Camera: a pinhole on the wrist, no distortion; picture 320 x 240 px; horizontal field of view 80.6 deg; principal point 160.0 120.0 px. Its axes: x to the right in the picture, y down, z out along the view. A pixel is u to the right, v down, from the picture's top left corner.
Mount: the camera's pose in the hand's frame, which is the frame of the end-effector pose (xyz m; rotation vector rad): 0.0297 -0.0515 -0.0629 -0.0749 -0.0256 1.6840
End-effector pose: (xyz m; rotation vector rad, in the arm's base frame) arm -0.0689 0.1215 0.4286 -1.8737 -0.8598 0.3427
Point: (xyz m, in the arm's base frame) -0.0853 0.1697 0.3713
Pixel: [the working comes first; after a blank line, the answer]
In the camera's frame: 0.0801 -0.0020 0.1341

273 117
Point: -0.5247 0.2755 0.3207
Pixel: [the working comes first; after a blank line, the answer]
In the camera's frame: -0.0643 0.2371 0.4930

135 211
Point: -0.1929 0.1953 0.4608
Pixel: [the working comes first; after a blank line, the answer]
In the camera's frame: -0.0441 0.0560 0.1721

112 181
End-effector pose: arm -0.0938 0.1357 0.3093 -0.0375 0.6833 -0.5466
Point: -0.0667 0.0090 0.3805
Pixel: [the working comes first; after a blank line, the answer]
In the camera's frame: -0.0653 -0.0104 0.1505

78 107
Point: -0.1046 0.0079 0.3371
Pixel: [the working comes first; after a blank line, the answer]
In the camera's frame: -0.0731 -0.0077 0.0934

12 105
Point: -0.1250 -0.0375 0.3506
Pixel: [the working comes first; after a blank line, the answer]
In the camera's frame: -0.1244 -0.0033 0.0965

outside the picture
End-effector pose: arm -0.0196 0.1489 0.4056 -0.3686 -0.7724 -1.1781
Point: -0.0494 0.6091 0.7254
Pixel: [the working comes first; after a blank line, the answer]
In the camera's frame: 0.2246 0.0600 0.5987

231 139
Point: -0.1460 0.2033 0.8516
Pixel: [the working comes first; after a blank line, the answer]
In the camera's frame: -0.0292 -0.2543 0.4350

147 10
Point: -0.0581 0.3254 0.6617
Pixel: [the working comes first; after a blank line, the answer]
In the camera's frame: 0.0970 -0.0593 0.3660

210 89
